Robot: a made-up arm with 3 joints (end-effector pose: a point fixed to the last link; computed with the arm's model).
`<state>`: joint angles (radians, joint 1 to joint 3).
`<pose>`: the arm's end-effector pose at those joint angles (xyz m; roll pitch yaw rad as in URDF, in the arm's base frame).
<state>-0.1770 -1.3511 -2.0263</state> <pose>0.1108 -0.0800 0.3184 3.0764 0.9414 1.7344</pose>
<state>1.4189 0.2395 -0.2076</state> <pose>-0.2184 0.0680 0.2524 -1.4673 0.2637 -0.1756</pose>
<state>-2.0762 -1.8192 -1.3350</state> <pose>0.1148 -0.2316 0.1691 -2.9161 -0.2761 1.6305</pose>
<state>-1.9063 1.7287 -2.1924</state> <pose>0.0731 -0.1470 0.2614 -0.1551 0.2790 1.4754</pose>
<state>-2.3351 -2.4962 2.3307</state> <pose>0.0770 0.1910 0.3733 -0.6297 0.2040 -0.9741</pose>
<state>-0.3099 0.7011 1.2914</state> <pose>-0.0862 -0.0450 -0.0981 1.2651 -1.3239 -0.5309</pose>
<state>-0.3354 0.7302 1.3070</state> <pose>-0.0793 -0.0398 -0.1021 1.4320 -1.3206 -0.6688</pose>
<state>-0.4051 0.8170 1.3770</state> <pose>-0.0551 -0.0190 -0.1134 1.9419 -1.2772 -1.0980</pose>
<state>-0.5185 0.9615 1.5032</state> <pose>-0.0148 0.0252 -0.1226 2.4561 -1.1063 -1.4844</pose>
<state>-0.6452 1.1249 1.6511</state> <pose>0.0263 0.0838 -0.1149 2.7366 -0.8524 -1.6234</pose>
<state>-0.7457 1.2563 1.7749</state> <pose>0.0537 0.1327 -0.0933 2.8790 -0.6293 -1.6484</pose>
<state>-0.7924 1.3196 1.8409</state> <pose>0.0648 0.1560 -0.0774 2.9368 -0.5151 -1.6471</pose>
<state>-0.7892 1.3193 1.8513</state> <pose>0.0655 0.1569 -0.0761 2.9380 -0.5082 -1.6497</pose>
